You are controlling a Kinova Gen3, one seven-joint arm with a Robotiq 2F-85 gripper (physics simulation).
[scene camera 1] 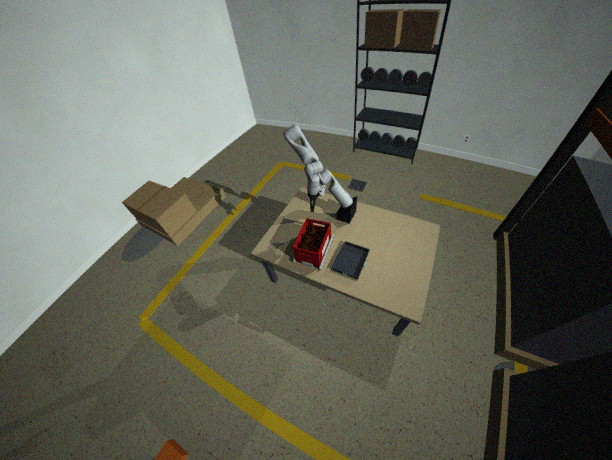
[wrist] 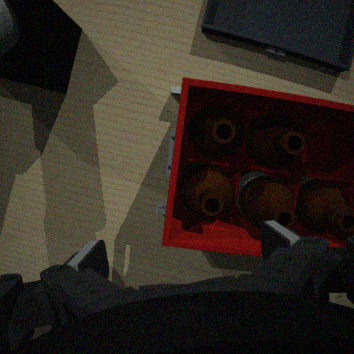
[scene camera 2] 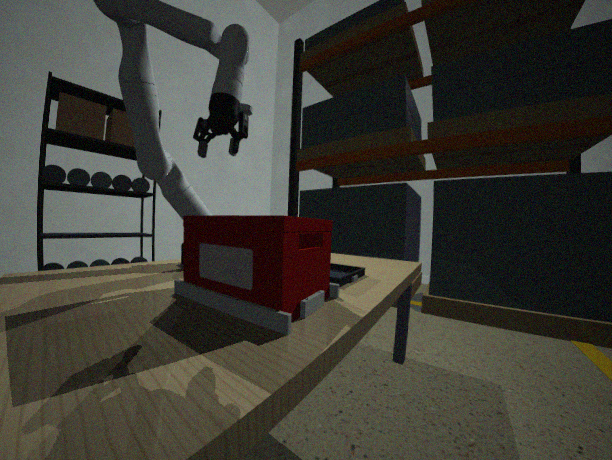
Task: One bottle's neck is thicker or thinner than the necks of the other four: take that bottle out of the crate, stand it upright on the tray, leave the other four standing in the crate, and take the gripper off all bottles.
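Pixels of known places: gripper, fingertip midpoint: [scene camera 1: 313,206] [wrist: 183,247] [scene camera 2: 216,155]; arm's base, link origin: [scene camera 1: 348,204].
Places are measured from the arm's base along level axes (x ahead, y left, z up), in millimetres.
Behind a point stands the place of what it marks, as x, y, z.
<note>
A red crate [scene camera 1: 306,256] @(546, -91, -30) [scene camera 2: 267,250] @(526, -188, -13) [wrist: 225,243] @(358, -201, 32) stands on the table. In the wrist view it holds five upright brown bottles: two in the row nearer the tray [wrist: 224,131] @(322, -75, 29) [wrist: 294,142] @(403, -67, 29), three in the other [wrist: 212,205] @(331, -160, 29) [wrist: 285,218] @(420, -155, 30) [wrist: 347,221] @(500, -141, 30). One compartment at the right of the tray-side row holds no bottle. The necks look nearly alike; I cannot tell surely which differs. The dark tray [scene camera 1: 351,261] @(403, 184, -128) [scene camera 2: 346,273] @(467, 234, -128) [wrist: 280,25] @(393, 124, -128) beside the crate shows no bottle. My gripper [scene camera 1: 312,210] @(292, -146, 191) [scene camera 2: 218,150] @(292, -146, 191) [wrist: 183,247] @(292, -146, 191) is open and empty, well above table height, off the crate's rear end.
Low grey strips [scene camera 2: 230,310] @(456, -208, -125) stand around the crate's base. The black robot base [scene camera 1: 347,212] @(71, 23, -13) [wrist: 40,50] @(70, -25, -25) stands at the table's back edge. The wooden table [scene camera 1: 395,250] @(188, 446, -133) has its front edge close to the crate and tray. Cardboard boxes [scene camera 1: 170,215] lie on the floor at the left.
</note>
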